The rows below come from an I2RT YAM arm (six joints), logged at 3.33 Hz.
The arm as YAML. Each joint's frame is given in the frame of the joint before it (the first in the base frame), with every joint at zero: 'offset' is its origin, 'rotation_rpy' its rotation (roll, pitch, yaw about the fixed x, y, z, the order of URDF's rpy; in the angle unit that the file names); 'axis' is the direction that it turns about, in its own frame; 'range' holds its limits. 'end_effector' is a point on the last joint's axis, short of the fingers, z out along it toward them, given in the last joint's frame.
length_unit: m
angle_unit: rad
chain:
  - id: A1
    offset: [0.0, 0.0, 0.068]
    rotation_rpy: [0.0, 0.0, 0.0]
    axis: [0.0, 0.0, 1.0]
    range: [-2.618, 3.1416]
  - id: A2
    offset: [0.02, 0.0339, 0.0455]
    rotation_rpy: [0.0, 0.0, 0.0]
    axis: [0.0, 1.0, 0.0]
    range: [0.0, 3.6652]
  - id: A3
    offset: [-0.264, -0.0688, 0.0]
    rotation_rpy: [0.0, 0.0, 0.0]
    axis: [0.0, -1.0, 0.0]
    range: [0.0, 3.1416]
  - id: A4
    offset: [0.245, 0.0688, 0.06]
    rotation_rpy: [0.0, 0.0, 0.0]
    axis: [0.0, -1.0, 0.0]
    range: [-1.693, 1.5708]
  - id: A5
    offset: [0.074, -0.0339, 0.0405]
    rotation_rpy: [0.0, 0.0, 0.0]
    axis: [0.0, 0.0, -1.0]
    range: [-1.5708, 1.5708]
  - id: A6
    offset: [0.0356, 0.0, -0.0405]
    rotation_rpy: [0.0, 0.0, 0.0]
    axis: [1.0, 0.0, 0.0]
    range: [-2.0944, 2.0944]
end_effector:
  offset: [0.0, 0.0, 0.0]
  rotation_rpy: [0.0, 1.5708, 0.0]
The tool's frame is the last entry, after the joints.
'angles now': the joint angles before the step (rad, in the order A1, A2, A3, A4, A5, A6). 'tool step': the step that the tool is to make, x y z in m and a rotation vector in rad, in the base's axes. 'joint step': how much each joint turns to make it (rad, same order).
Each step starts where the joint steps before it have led.
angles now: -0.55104, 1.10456, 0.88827, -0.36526, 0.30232, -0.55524
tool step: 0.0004, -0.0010, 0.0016, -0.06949, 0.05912, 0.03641
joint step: -0.00010, 0.00021, -0.00001, 0.01701, 0.01823, -0.10038
